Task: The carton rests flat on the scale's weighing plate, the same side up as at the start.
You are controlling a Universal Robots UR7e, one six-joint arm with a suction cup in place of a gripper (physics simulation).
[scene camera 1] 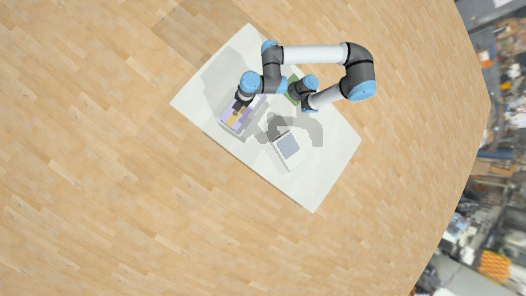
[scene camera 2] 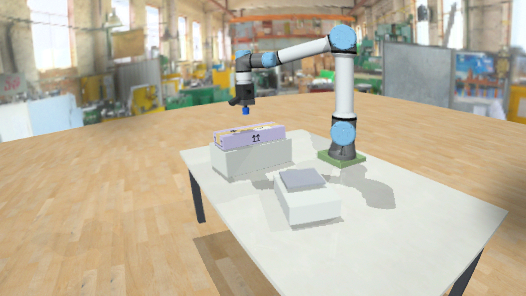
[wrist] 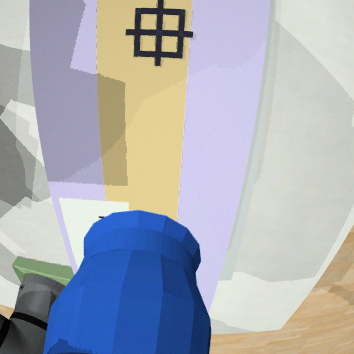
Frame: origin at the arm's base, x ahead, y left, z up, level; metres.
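Seen in the pictures: end effector, tool point: (scene camera 2: 246, 114) (wrist: 140, 259); arm's base, origin of the base link: (scene camera 1: 296, 91) (scene camera 2: 342, 155) (wrist: 51, 294).
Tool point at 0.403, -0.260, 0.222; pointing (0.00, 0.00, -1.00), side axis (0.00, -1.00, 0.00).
Note:
Offsets run from my tool point to a thing's top centre, as dx, dy, dz. "pt": to the spot under its first point. Level surfaces: height alone.
The carton {-0.009, +0.010, -0.072} (scene camera 1: 228, 118) (scene camera 2: 272, 136) (wrist: 225, 100) is a long lilac box with a yellow tape band along its top. It lies flat on a pale block {-0.009, +0.011, -0.133} (scene camera 2: 252, 161). Two up arrows show upright on its side in scene camera 2; a crosshair mark and part of a white label show on top in the wrist view. The scale {+0.024, +0.493, -0.164} (scene camera 1: 296, 161) (scene camera 2: 312, 207) is a white box with a grey weighing plate {pt +0.006, +0.445, -0.165} (scene camera 1: 288, 145) (scene camera 2: 302, 178), which is bare. My gripper, a blue suction cup (scene camera 2: 245, 111) (wrist: 142, 232), points down above the carton, apart from it, holding nothing. The cup is hidden in scene camera 1.
The white table {dz -0.251} (scene camera 1: 327, 180) (scene camera 2: 400, 240) carries the block, the scale and the arm's green base plate (scene camera 2: 327, 159) (wrist: 45, 270). The scale stands beside the block, with a gap of table between them. The arm reaches over the table from its base to the carton.

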